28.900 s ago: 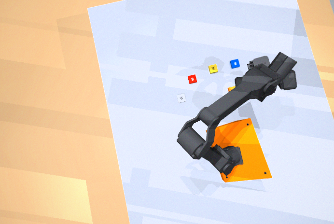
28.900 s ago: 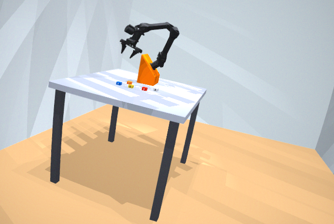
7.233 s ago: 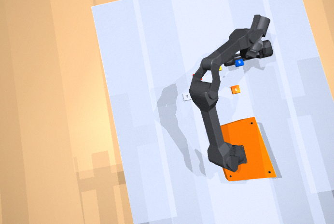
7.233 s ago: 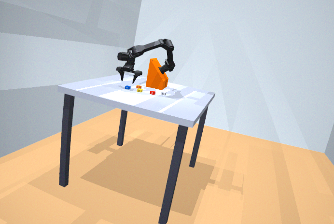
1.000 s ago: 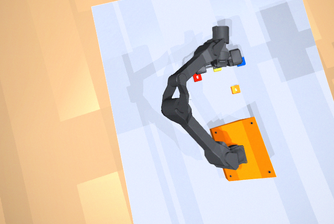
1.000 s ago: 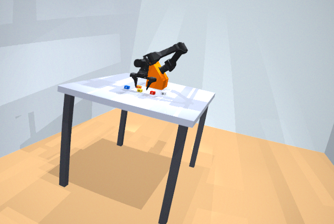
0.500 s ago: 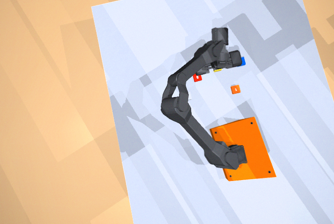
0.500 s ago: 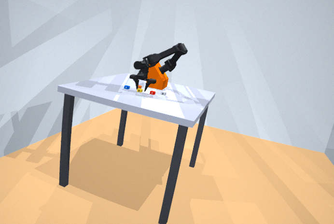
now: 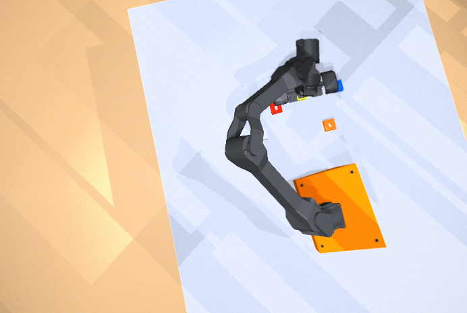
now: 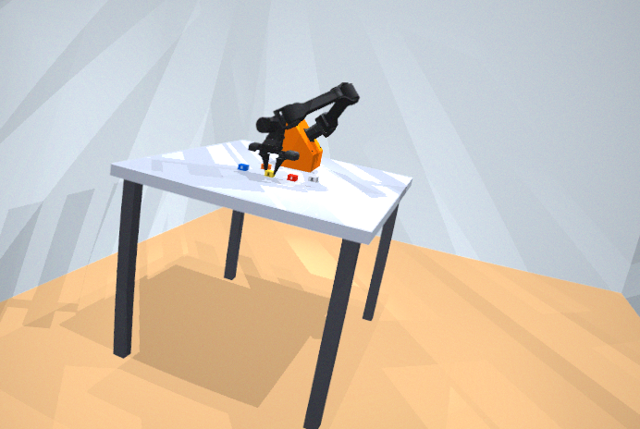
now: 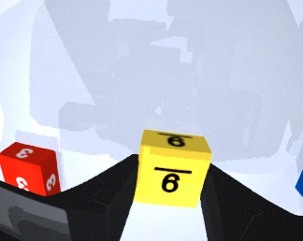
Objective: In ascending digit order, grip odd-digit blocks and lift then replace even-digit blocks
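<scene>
Now: gripper tip right at the yellow block. The rest, counted from my gripper tip: blue block (11 cm to the right); then red block (8 cm to the left, 2 cm behind); then orange block (11 cm behind, 6 cm to the right).
</scene>
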